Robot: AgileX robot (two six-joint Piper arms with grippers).
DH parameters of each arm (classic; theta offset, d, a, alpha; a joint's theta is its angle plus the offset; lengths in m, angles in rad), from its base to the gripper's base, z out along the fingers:
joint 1: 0 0.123 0 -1.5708
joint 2: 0.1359 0 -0.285 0
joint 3: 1.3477 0 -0.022 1.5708
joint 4: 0 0.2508 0 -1.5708
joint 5: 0 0 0.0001 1.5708
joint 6: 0 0.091 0 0
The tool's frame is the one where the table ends.
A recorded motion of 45 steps. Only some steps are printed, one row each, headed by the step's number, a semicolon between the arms.
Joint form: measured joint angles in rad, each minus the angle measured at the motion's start. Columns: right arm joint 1, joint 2, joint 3, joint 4, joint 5, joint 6; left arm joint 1, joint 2, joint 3, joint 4, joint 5, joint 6.
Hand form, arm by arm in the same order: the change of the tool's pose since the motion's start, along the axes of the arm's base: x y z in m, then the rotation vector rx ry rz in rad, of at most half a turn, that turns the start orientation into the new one. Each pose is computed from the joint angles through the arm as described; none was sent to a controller.
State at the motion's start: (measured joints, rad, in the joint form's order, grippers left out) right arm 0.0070 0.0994 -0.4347 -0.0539 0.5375 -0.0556; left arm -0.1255 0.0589 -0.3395 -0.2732 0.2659 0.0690
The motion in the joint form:
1: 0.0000 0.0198 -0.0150 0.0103 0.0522 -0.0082; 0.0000 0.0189 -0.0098 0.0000 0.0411 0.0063
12: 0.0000 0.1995 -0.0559 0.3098 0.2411 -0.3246; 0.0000 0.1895 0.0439 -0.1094 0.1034 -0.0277
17: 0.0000 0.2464 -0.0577 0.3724 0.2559 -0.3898; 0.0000 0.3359 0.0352 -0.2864 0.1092 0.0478
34: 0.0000 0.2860 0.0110 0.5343 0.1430 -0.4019; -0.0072 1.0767 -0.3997 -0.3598 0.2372 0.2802
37: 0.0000 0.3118 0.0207 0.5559 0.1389 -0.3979; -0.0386 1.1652 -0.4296 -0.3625 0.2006 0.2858
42: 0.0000 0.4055 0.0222 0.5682 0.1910 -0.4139; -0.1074 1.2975 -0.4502 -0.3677 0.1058 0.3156
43: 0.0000 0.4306 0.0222 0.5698 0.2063 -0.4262; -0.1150 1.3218 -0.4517 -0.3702 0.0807 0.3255
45: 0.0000 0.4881 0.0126 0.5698 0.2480 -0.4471; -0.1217 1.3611 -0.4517 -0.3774 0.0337 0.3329
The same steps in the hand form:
1: 0.0012 0.0003 -0.0007 0.0019 0.0572 0.0030; 0.0023 -0.0013 -0.0012 0.0162 0.0465 -0.0098
12: 0.0228 0.0189 -0.0103 -0.0319 0.3599 0.2259; 0.0318 -0.0099 -0.0325 -0.0829 0.3469 -0.0583
17: 0.0295 0.0231 -0.0125 -0.0326 0.4050 0.2781; 0.0511 -0.0178 -0.0391 -0.1684 0.4881 -0.1016
34: 0.0423 0.0293 -0.0253 0.1230 0.3842 0.3007; 0.1856 -0.0447 -0.0169 0.0146 0.8448 -0.2127
37: 0.0464 0.0303 -0.0296 0.1527 0.4134 0.3023; 0.2033 -0.0532 -0.0268 0.0295 0.8721 -0.2208
42: 0.0568 0.0328 -0.0410 0.1645 0.5511 0.3264; 0.2257 -0.0713 -0.0506 0.0839 0.8969 -0.2352
43: 0.0593 0.0334 -0.0441 0.1590 0.5877 0.3364; 0.2300 -0.0733 -0.0557 0.0948 0.8961 -0.2299
45: 0.0646 0.0347 -0.0488 0.1494 0.6692 0.3602; 0.2371 -0.0746 -0.0645 0.0996 0.8954 -0.2088

